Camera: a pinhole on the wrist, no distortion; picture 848 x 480 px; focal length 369.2 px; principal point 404.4 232.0 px. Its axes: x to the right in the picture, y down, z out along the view. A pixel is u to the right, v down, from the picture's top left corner.
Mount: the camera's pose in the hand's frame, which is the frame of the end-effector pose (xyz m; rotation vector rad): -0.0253 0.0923 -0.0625 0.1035 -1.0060 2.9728
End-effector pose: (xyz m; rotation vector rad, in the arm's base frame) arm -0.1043 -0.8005 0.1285 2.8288 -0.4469 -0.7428
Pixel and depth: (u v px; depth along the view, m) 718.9 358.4 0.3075
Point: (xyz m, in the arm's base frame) -0.3516 -0.5523 0.0891
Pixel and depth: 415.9 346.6 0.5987
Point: -0.1639 -0.4335 -0.2288
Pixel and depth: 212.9 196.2 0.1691
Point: -0.0830 -0.8365 0.0317
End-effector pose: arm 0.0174 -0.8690 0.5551 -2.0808 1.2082 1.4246
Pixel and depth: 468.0 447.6 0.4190
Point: 0.2180 -0.5419 0.5052
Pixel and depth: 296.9 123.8 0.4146
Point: -0.1139 -0.6643 0.2903
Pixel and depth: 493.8 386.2 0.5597
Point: 0.2008 -0.3894 0.4860
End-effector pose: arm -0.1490 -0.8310 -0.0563 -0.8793 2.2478 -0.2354
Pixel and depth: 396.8 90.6 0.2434
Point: -0.0321 -0.7998 -0.1997
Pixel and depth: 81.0 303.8 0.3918
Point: -0.1013 -1.1884 -0.2962
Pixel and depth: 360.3 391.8 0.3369
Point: 0.0296 -1.0141 -0.0678
